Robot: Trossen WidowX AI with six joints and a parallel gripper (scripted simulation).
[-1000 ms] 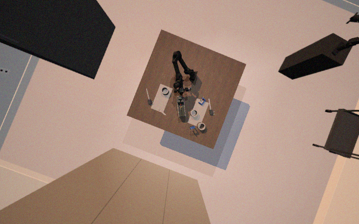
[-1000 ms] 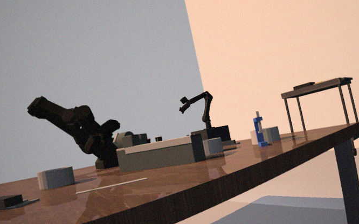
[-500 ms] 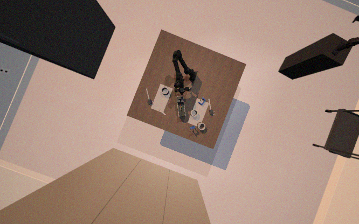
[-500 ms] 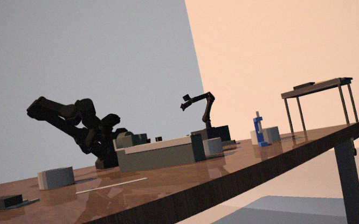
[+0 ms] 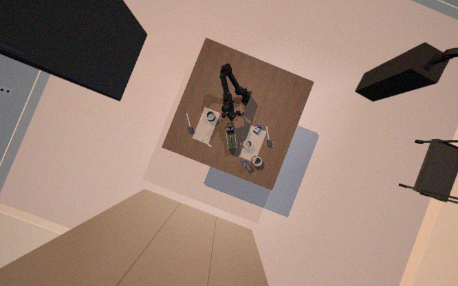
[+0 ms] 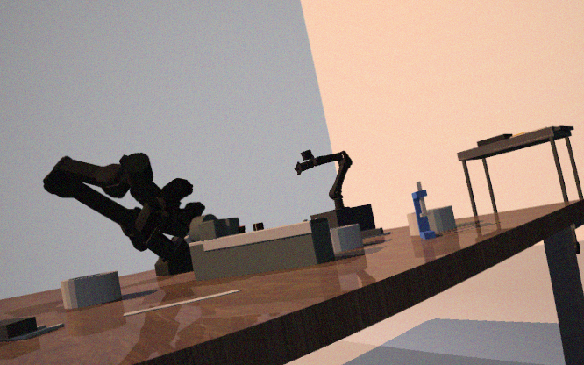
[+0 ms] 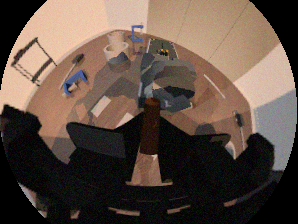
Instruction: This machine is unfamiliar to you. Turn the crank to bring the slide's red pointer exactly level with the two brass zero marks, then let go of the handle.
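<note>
My gripper tip is now 12 cm short of the red pointer and 5 cm to the right of it. From my gripper tip the other things lie so: crank handle: 1 cm behind, 1 cm to the right, 3 cm above; then thin white rod: 33 cm ahead, 14 cm to the right, 8 cm below.
</note>
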